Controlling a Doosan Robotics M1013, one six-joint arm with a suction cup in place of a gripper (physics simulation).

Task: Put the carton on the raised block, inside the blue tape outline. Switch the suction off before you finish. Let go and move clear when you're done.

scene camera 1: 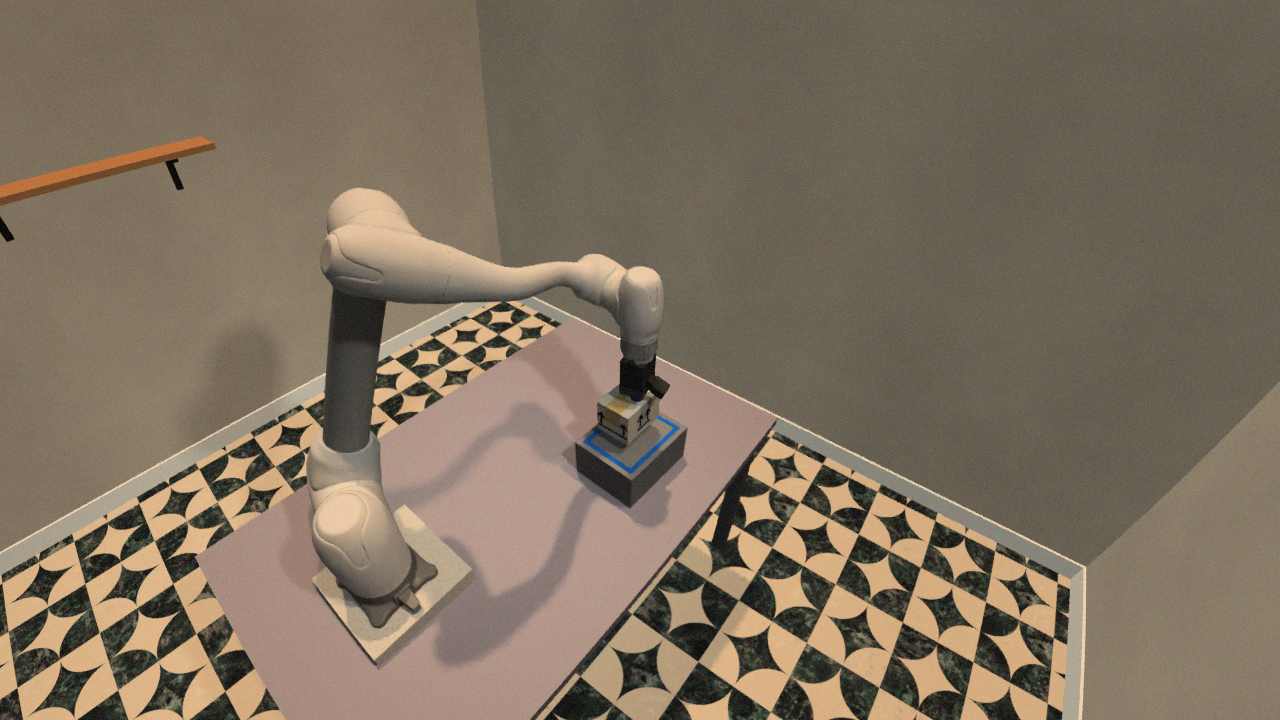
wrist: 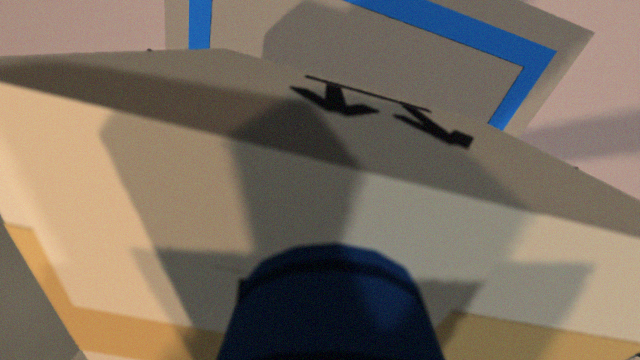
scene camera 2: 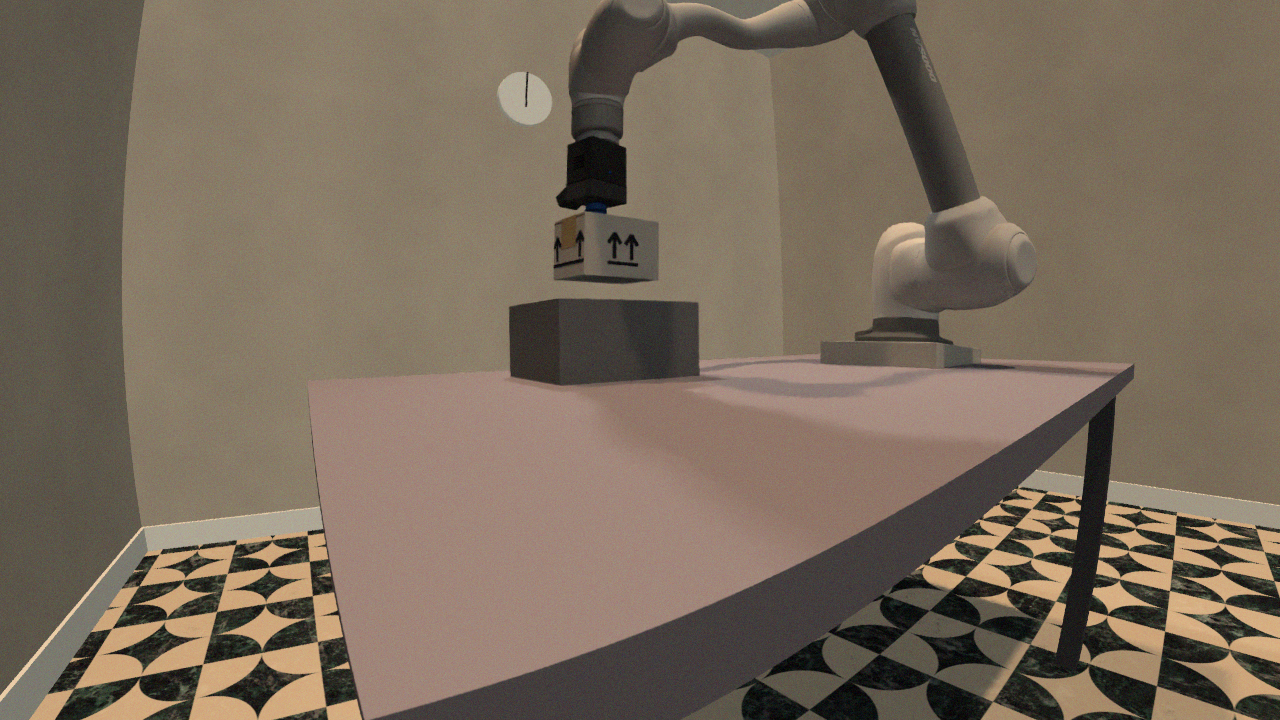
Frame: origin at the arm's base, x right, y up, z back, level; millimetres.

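Where they show: end effector, tool point: [scene camera 1: 636, 400] [wrist: 332, 260]; arm's base, origin of the base link: [scene camera 1: 387, 577] [scene camera 2: 904, 345].
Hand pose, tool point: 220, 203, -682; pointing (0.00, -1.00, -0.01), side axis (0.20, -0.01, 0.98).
Note:
Each offset is from my tool point to the top centre of the thing, as dx, dy, dz. Level surfaces: height alone.
The carton {-18, +14, +7} [scene camera 1: 627, 418] [scene camera 2: 621, 248] [wrist: 425, 210] is white with tan tape and black arrows, upright and level. It hangs a little above the raised block {-1, -123, +8} [scene camera 1: 631, 484] [scene camera 2: 628, 342] [wrist: 560, 37]; a gap shows between them in the scene camera 2 view. My suction cup [scene camera 1: 636, 397] [scene camera 2: 596, 208] [wrist: 332, 300] is on the carton's top face and holds it. The blue tape outline [scene camera 1: 657, 446] [wrist: 537, 59] runs around the block's top; its far parts are hidden behind the carton in the scene camera 1 view, and its near parts in the wrist view.
The block stands on the pink table {dy -243} [scene camera 1: 519, 501] [scene camera 2: 554, 501], near the table's end. My arm's base plate [scene camera 1: 358, 631] [scene camera 2: 881, 354] is at the table's other end. Walls stand behind the table. A wooden rail [scene camera 1: 107, 168] is on one wall, and a round clock [scene camera 2: 525, 98] on another.

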